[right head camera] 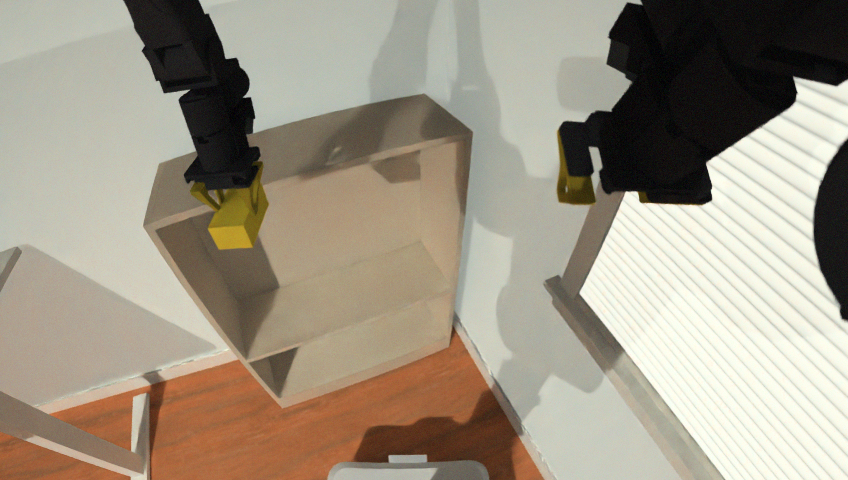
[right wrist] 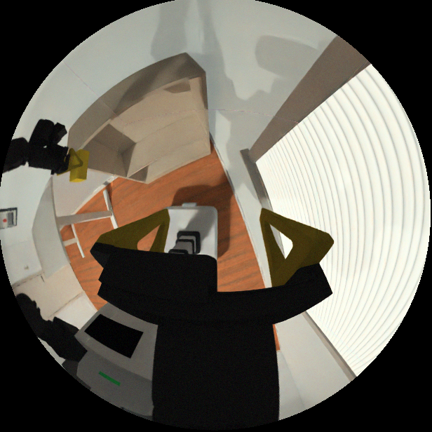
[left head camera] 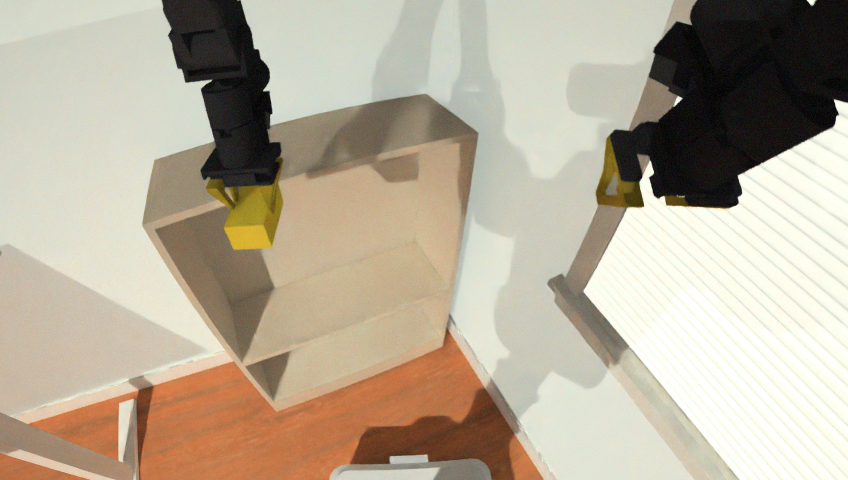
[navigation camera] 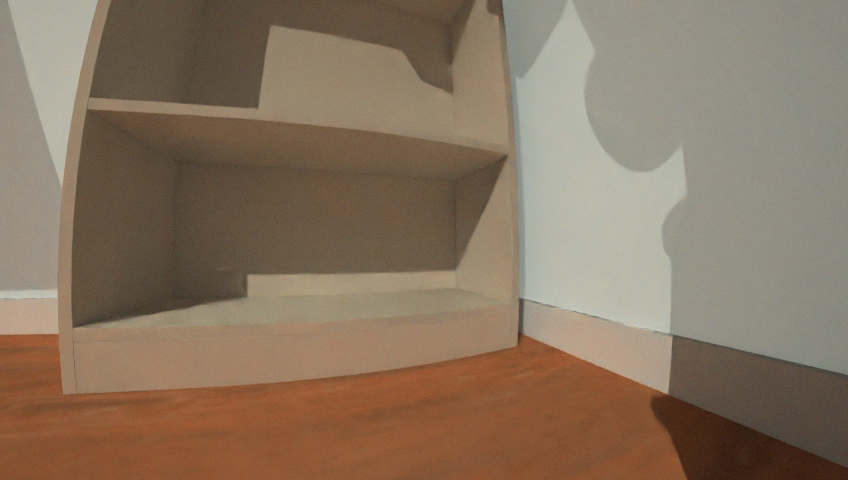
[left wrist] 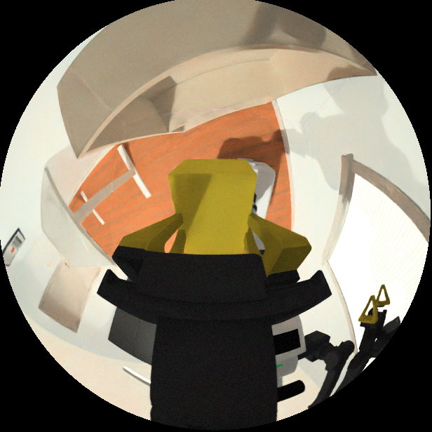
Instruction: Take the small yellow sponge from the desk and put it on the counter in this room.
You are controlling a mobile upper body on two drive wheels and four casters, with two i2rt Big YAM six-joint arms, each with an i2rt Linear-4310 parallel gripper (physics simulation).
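Places are measured from the left arm's base along level axes (x ahead, y left, z up), in metres.
Where they show: left gripper, fingertip midpoint: (right head camera: 240, 213) (left head camera: 255, 212); right gripper, fingertip midpoint: (right head camera: 601, 196) (left head camera: 633, 199).
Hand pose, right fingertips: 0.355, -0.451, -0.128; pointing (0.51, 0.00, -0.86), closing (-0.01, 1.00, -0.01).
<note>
After its pixels a point has its place, as x, y, z.
My left gripper (left head camera: 254, 208) @[0.502, 0.010, -0.265] (right head camera: 238, 205) @[0.502, 0.010, -0.265] (left wrist: 214, 213) (right wrist: 78, 165) is shut on the small yellow sponge (left head camera: 249, 236) @[0.450, 0.006, -0.265] (right head camera: 232, 236) @[0.450, 0.005, -0.265] (left wrist: 215, 190) (right wrist: 79, 173), a block sticking out past the fingertips. In the head views it appears in front of the upper left part of a beige shelf unit (left head camera: 357, 130) @[0.908, -0.112, -0.350] (right head camera: 357, 127) @[0.932, -0.123, -0.350] (right wrist: 150, 85) (navigation camera: 267, 362) @[0.701, 0.041, -1.374]. My right gripper (left head camera: 654, 202) @[0.355, -0.451, -0.128] (right head camera: 618, 201) @[0.355, -0.451, -0.128] (left wrist: 377, 289) (right wrist: 214, 213) is open and empty, in front of the wall and window. A pale table (left head camera: 59, 449) @[0.243, 0.908, -0.984] (right head camera: 71, 437) @[0.241, 0.907, -0.973] shows partly at the lower left. I cannot tell which surface is the counter.
The shelf unit stands in the corner, against the walls. A window with white blinds (left head camera: 743, 267) @[0.333, -0.723, -0.233] (right head camera: 684, 297) @[0.367, -0.709, -0.343] (right wrist: 350, 200) is on the right, with a sill (left head camera: 595, 333) @[0.444, -0.640, -0.578] below. My light grey base (left head camera: 410, 471) @[0.290, -0.226, -1.150] (right head camera: 407, 471) @[0.288, -0.225, -1.150] shows at the bottom edge, above an orange wood floor (left head camera: 333, 428) @[0.516, 0.069, -1.410] (navigation camera: 357, 428) @[0.621, -0.135, -1.410].
</note>
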